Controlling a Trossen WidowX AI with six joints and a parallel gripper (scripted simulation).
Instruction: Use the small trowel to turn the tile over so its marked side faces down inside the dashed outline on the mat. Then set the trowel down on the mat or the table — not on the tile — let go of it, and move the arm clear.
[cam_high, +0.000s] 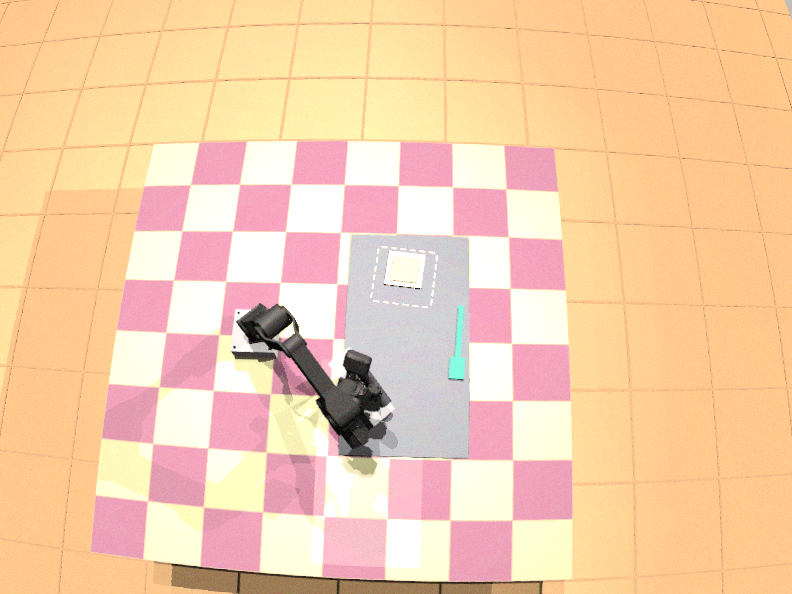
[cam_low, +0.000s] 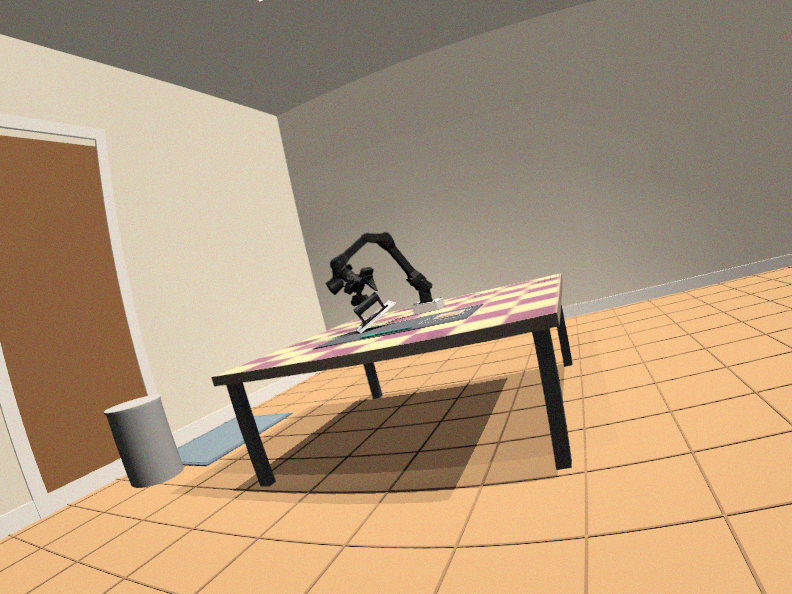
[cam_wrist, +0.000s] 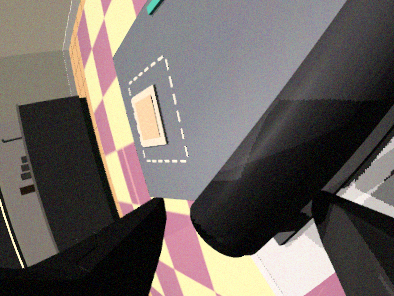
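Now: gripper tip 1 cm to the left of the trowel and 4 cm above it. Round my gripper tip: square tile: 16 cm ahead, 31 cm to the left, 13 cm below; then grey mat: 13 cm ahead, 10 cm to the left, 15 cm below; then teal long-handled tool: 26 cm ahead, 5 cm to the left, 13 cm below.
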